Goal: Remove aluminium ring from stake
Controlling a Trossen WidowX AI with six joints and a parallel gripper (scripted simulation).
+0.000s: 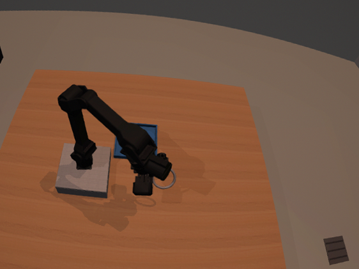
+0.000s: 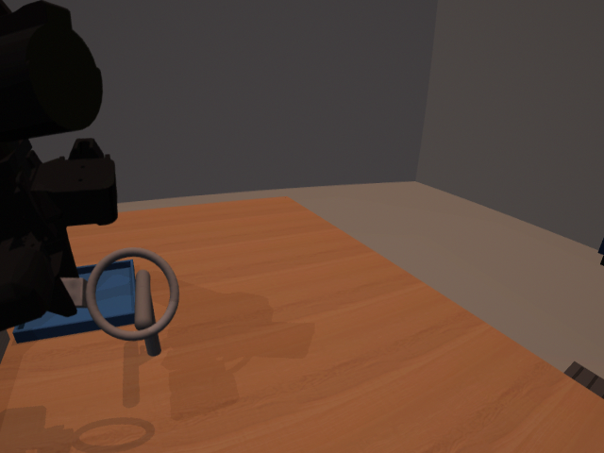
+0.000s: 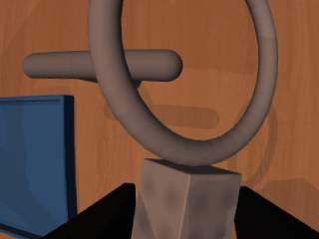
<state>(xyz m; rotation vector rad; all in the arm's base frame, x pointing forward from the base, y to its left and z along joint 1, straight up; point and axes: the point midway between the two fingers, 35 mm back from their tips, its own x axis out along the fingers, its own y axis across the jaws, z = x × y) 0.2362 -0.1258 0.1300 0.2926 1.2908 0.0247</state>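
My gripper tip is 10 mm past the blue tray, 260 mm to the right of it and 150 mm above it. Also, from my gripper tip: aluminium ring (50 mm ahead, 10 mm to the right).
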